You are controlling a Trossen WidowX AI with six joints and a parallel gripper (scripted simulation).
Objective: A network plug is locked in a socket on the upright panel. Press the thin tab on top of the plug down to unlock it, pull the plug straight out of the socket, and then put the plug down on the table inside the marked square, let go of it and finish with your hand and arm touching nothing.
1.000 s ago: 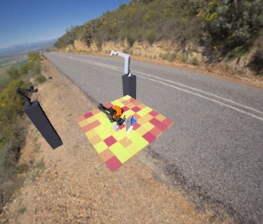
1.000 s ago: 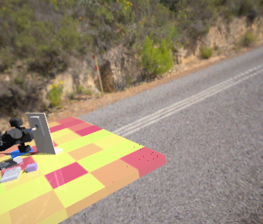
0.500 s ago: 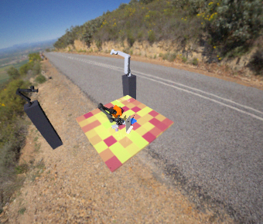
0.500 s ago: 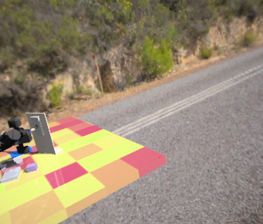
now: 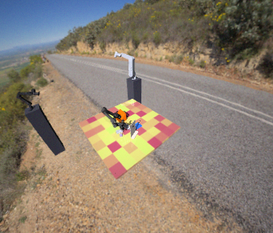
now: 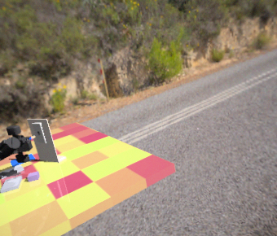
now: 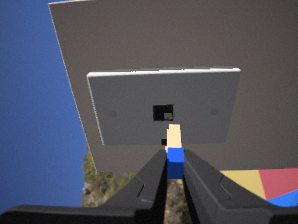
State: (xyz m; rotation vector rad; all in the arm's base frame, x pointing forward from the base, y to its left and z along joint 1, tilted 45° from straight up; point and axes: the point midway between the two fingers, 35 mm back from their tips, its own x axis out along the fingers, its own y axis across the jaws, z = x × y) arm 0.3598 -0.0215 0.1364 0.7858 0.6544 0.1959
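Now: the blue marked square 210 mm to the left of my gripper tip, 170 mm below it and 50 mm behind it. Also, from my gripper tip: network plug (10 mm ahead); then purple block (160 mm below, 130 mm to the right, 50 mm behind); then grey upright panel (70 mm ahead, 60 mm below, 30 mm to the left).
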